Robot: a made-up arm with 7 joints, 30 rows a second.
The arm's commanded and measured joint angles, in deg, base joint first. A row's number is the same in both.
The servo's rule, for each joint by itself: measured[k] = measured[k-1] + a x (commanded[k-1-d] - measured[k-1]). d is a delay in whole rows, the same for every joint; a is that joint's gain. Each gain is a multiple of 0.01, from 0.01 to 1. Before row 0 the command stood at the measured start. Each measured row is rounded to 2 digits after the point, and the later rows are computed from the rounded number. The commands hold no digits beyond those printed.
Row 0, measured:
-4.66, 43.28, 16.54, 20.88, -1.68, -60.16, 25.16
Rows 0 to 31, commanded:
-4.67, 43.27, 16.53, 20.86, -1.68, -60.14, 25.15
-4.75, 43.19, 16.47, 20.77, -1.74, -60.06, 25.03
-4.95, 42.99, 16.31, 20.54, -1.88, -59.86, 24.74
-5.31, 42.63, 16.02, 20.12, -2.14, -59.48, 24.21
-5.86, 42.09, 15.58, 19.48, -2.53, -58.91, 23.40
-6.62, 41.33, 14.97, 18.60, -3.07, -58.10, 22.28
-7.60, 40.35, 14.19, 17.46, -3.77, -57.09, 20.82
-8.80, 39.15, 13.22, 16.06, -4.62, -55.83, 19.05
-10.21, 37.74, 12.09, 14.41, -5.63, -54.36, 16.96
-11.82, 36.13, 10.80, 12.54, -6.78, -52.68, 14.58
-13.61, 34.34, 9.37, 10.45, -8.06, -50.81, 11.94
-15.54, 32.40, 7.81, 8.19, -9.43, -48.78, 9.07
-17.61, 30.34, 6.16, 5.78, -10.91, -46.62, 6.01
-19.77, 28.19, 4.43, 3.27, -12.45, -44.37, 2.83
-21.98, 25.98, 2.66, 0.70, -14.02, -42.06, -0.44
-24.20, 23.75, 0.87, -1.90, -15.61, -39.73, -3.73
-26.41, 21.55, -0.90, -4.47, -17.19, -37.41, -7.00
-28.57, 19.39, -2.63, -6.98, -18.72, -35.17, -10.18
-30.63, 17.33, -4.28, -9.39, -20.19, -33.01, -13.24
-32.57, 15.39, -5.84, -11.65, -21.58, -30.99, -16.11
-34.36, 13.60, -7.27, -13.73, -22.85, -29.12, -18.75
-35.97, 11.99, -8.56, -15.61, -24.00, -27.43, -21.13
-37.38, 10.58, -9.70, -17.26, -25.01, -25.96, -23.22
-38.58, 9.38, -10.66, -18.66, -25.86, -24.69, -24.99
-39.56, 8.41, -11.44, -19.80, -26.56, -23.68, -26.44
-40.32, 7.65, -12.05, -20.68, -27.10, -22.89, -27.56
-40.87, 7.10, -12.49, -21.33, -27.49, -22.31, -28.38
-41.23, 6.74, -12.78, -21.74, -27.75, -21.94, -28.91
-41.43, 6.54, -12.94, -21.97, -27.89, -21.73, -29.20
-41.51, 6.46, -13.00, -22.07, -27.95, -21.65, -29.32
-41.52, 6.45, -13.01, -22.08, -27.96, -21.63, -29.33
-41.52, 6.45, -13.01, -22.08, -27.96, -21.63, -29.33
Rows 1 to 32, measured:
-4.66, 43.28, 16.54, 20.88, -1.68, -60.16, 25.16
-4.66, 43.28, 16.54, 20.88, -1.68, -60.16, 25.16
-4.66, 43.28, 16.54, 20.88, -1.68, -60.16, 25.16
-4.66, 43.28, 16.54, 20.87, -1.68, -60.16, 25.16
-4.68, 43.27, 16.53, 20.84, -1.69, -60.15, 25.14
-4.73, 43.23, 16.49, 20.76, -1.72, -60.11, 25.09
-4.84, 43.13, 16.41, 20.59, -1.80, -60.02, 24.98
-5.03, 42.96, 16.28, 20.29, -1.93, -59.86, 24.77
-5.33, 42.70, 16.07, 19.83, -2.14, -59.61, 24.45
-5.76, 42.32, 15.77, 19.19, -2.43, -59.26, 23.98
-6.34, 41.81, 15.36, 18.34, -2.82, -58.78, 23.34
-7.08, 41.16, 14.84, 17.28, -3.33, -58.16, 22.51
-7.98, 40.36, 14.19, 16.00, -3.95, -57.39, 21.48
-9.05, 39.40, 13.42, 14.50, -4.69, -56.47, 20.24
-10.28, 38.28, 12.52, 12.80, -5.54, -55.39, 18.79
-11.67, 37.01, 11.50, 10.90, -6.51, -54.16, 17.13
-13.21, 35.60, 10.37, 8.84, -7.58, -52.79, 15.27
-14.88, 34.06, 9.14, 6.64, -8.74, -51.29, 13.23
-16.65, 32.41, 7.82, 4.33, -9.98, -49.67, 11.03
-18.50, 30.67, 6.42, 1.95, -11.28, -47.95, 8.69
-20.41, 28.87, 4.97, -0.46, -12.62, -46.16, 6.24
-22.35, 27.02, 3.49, -2.87, -13.98, -44.32, 3.71
-24.29, 25.16, 2.00, -5.24, -15.35, -42.45, 1.13
-26.20, 23.31, 0.52, -7.53, -16.70, -40.58, -1.45
-28.06, 21.50, -0.93, -9.71, -18.01, -38.74, -4.01
-29.83, 19.75, -2.33, -11.75, -19.27, -36.95, -6.51
-31.49, 18.09, -3.66, -13.62, -20.46, -35.23, -8.91
-33.02, 16.54, -4.90, -15.29, -21.56, -33.61, -11.19
-34.41, 15.12, -6.04, -16.75, -22.56, -32.11, -13.32
-35.64, 13.84, -7.07, -17.99, -23.45, -30.74, -15.28
-36.70, 12.70, -7.98, -19.00, -24.22, -29.51, -17.05
-37.60, 11.71, -8.77, -19.80, -24.88, -28.42, -18.63
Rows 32 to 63, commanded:
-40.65, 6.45, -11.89, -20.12, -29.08, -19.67, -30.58
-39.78, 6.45, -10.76, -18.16, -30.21, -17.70, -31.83
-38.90, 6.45, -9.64, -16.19, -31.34, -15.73, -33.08
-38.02, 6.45, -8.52, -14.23, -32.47, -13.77, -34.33
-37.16, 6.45, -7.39, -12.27, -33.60, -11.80, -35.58
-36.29, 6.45, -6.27, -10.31, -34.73, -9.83, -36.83
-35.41, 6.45, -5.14, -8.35, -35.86, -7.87, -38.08
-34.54, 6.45, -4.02, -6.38, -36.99, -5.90, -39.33
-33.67, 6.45, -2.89, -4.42, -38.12, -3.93, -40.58
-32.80, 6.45, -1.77, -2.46, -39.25, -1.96, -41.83
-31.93, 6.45, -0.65, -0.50, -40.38, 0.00, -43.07
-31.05, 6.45, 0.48, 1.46, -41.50, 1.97, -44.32
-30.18, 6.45, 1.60, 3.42, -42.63, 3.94, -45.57
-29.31, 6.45, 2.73, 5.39, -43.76, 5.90, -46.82
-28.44, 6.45, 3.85, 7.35, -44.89, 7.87, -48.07
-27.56, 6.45, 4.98, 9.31, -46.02, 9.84, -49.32
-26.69, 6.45, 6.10, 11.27, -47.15, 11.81, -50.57
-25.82, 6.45, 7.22, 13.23, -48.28, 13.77, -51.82
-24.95, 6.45, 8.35, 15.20, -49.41, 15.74, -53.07
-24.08, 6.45, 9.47, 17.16, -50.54, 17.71, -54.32
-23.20, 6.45, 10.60, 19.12, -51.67, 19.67, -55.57
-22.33, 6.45, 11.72, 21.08, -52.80, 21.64, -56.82
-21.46, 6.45, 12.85, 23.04, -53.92, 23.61, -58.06
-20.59, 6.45, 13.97, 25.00, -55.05, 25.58, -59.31
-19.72, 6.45, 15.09, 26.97, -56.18, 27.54, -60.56
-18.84, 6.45, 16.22, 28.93, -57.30, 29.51, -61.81
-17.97, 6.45, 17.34, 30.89, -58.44, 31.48, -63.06
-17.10, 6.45, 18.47, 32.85, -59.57, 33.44, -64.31
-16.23, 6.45, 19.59, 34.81, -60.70, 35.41, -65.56
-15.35, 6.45, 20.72, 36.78, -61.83, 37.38, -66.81
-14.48, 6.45, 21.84, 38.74, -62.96, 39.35, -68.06
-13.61, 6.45, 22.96, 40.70, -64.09, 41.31, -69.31
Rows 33 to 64, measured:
-38.34, 10.87, -9.45, -20.41, -25.43, -27.47, -20.02
-38.94, 10.16, -10.02, -20.86, -25.89, -26.65, -21.23
-39.43, 9.57, -10.50, -21.19, -26.26, -25.95, -22.28
-39.66, 9.07, -10.72, -20.90, -26.77, -25.07, -23.36
-39.68, 8.65, -10.73, -20.16, -27.39, -24.04, -24.46
-39.53, 8.30, -10.56, -19.09, -28.10, -22.88, -25.58
-39.24, 8.00, -10.23, -17.78, -28.89, -21.60, -26.72
-38.84, 7.75, -9.78, -16.29, -29.74, -20.23, -27.87
-38.36, 7.54, -9.22, -14.68, -30.64, -18.77, -29.03
-37.80, 7.37, -8.57, -12.97, -31.58, -17.24, -30.21
-37.18, 7.22, -7.84, -11.19, -32.55, -15.65, -31.40
-36.51, 7.10, -7.05, -9.36, -33.55, -14.01, -32.59
-35.81, 7.00, -6.21, -7.50, -34.58, -12.32, -33.79
-35.07, 6.91, -5.32, -5.61, -35.62, -10.60, -35.00
-34.31, 6.84, -4.39, -3.70, -36.68, -8.84, -36.21
-33.53, 6.78, -3.43, -1.78, -37.75, -7.05, -37.43
-32.73, 6.73, -2.44, 0.16, -38.83, -5.24, -38.65
-31.91, 6.69, -1.43, 2.10, -39.92, -3.40, -39.87
-31.08, 6.65, -0.40, 4.05, -41.02, -1.55, -41.10
-30.25, 6.62, 0.64, 6.00, -42.12, 0.32, -42.33
-29.41, 6.59, 1.69, 7.95, -43.23, 2.20, -43.56
-28.56, 6.57, 2.76, 9.91, -44.34, 4.10, -44.80
-27.71, 6.55, 3.83, 11.87, -45.46, 6.01, -46.04
-26.85, 6.53, 4.91, 13.83, -46.58, 7.92, -47.28
-25.99, 6.52, 6.00, 15.79, -47.70, 9.84, -48.52
-25.13, 6.51, 7.10, 17.75, -48.82, 11.77, -49.76
-24.27, 6.50, 8.20, 19.71, -49.94, 13.70, -51.00
-23.41, 6.49, 9.30, 21.67, -51.06, 15.64, -52.24
-22.54, 6.48, 10.41, 23.63, -52.18, 17.58, -53.48
-21.67, 6.48, 11.52, 25.59, -53.31, 19.53, -54.73
-20.80, 6.48, 12.63, 27.55, -54.44, 21.48, -55.98
-19.93, 6.48, 13.74, 29.51, -55.57, 23.43, -57.23

